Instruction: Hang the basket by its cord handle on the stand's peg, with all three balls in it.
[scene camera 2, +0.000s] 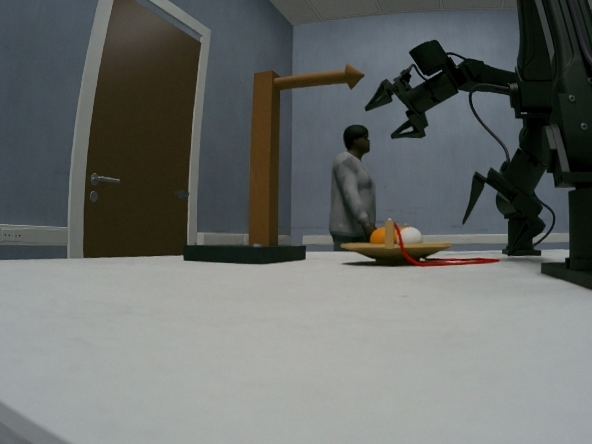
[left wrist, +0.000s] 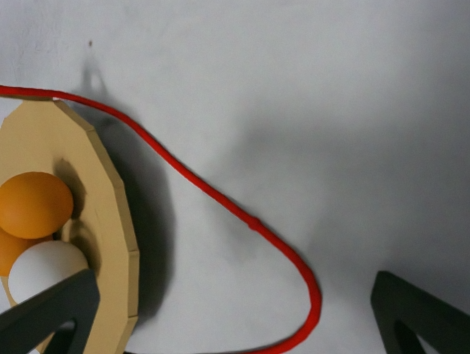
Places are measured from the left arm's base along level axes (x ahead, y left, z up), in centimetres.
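Where they show: left gripper, fingertip midpoint: (scene camera 2: 486, 239) (left wrist: 235, 284); right gripper, fingertip midpoint: (scene camera 2: 378, 123); right arm's base, link origin: (scene camera 2: 520, 254).
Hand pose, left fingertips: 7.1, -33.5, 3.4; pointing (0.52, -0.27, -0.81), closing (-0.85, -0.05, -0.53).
Each offset is from my left fingertips to the top centre of the thing, as dx, dy, dz. "spot": to the spot under its first point. Level surfaces: height alone.
The tan basket {+14.6, +2.2, +2.6} (scene camera 2: 360, 247) (left wrist: 107, 210) sits upright on the table, holding a white ball {+12.7, +3.8, +2.0} (scene camera 2: 411, 235) (left wrist: 47, 267), an orange ball (scene camera 2: 380, 235) (left wrist: 35, 205) and a second orange ball {spot: +15.1, +2.7, +0.8} (left wrist: 14, 251), partly hidden. Its red cord handle (scene camera 2: 460, 262) (left wrist: 200, 184) lies in a loop on the table, to the basket's right in both views. The stand (scene camera 2: 263, 165) is upright at the left of the basket, its bare peg {spot: +27.4, +2.8, +26.4} (scene camera 2: 315, 80) pointing right. My left gripper (scene camera 2: 485, 236) (left wrist: 235, 284) is open above the cord loop. My right gripper (scene camera 2: 379, 123) is open and empty, high above the basket, near the peg's tip.
The stand's dark base {spot: +36.4, +10.5, -2.1} (scene camera 2: 240, 254) rests on the white table {dz -3.4} (scene camera 2: 280, 350). The dark robot arms (scene camera 2: 537, 95) fill the right side of scene camera 2. A person (scene camera 2: 351, 200) shows behind the table, and a brown door (scene camera 2: 145, 130) is at the back left.
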